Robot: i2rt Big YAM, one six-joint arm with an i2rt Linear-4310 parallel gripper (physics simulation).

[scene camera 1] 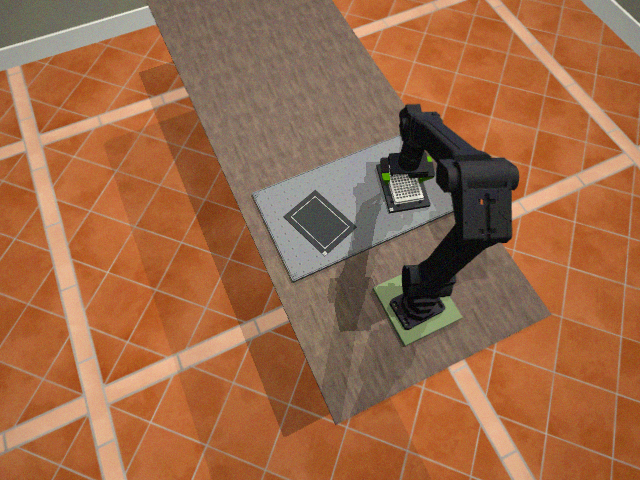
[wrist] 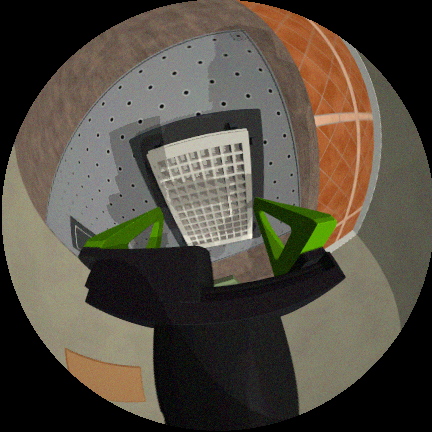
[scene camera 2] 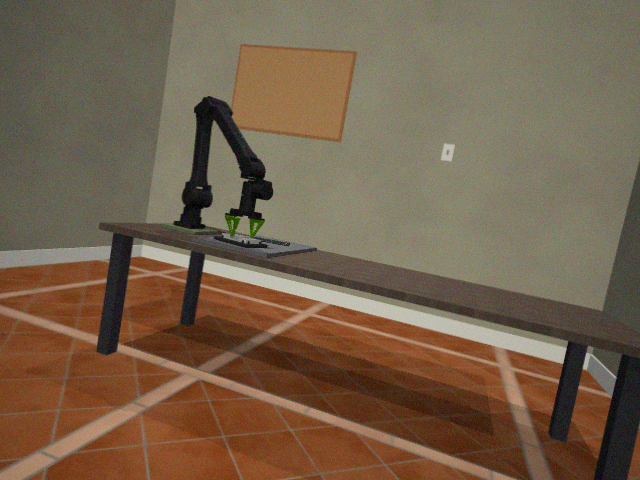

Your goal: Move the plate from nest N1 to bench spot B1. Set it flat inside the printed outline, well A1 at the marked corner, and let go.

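Pixels of known places: gripper, fingertip midpoint: (scene camera 1: 402, 182) (wrist: 207, 206) (scene camera 2: 242, 236); arm's base, link origin: (scene camera 1: 416, 306) (scene camera 2: 189, 226).
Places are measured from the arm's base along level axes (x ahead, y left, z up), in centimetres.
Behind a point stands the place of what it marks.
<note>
The white well plate (scene camera 1: 406, 191) {x 29.7, y -15.0, z 2.0 cm} (scene camera 2: 239, 239) {x 34.5, y -20.8, z 1.6 cm} (wrist: 207, 175) {x 35.4, y -17.1, z 1.6 cm} lies in the dark nest N1 (scene camera 1: 410, 206) {x 25.4, y -13.9, z 0.8 cm} (wrist: 195, 127) {x 39.5, y -18.2, z 0.8 cm} on the grey board. My gripper (scene camera 1: 406, 177) {x 32.8, y -15.6, z 2.1 cm} (scene camera 2: 242, 236) {x 32.8, y -15.6, z 2.1 cm} (wrist: 207, 206) {x 32.8, y -15.6, z 2.1 cm} is open and empty, pointing down with its green fingers low over the plate, one beside each long side. Whether the tips touch anything is not clear. Bench spot B1 (scene camera 1: 320, 222) {x 33.1, y 11.0, z -0.2 cm} (scene camera 2: 275, 241) {x 35.0, y 12.9, z -0.1 cm} is a dark rectangle with a thin white outline and a white marked corner (scene camera 1: 324, 253) {x 24.2, y 14.3, z -0.2 cm}. Part of it shows at the left in the wrist view. Which plate corner is A1 cannot be told.
The grey perforated board (scene camera 1: 279, 248) {x 31.2, y 24.7, z -0.4 cm} (scene camera 2: 292, 250) {x 48.7, y -2.1, z -0.6 cm} (wrist: 175, 90) {x 43.8, y -18.4, z -0.4 cm} carries nest N1 and spot B1. It lies on the brown table (scene camera 1: 258, 77) {x 91.8, y 4.2, z -1.7 cm} (scene camera 2: 413, 289) {x 98.3, y -25.5, z -1.7 cm}. The arm's base stands on a green mat (scene camera 1: 408, 335) {x -5.4, y 5.9, z 0.2 cm} near the table's end. The arm's shadow crosses the board between nest and spot.
</note>
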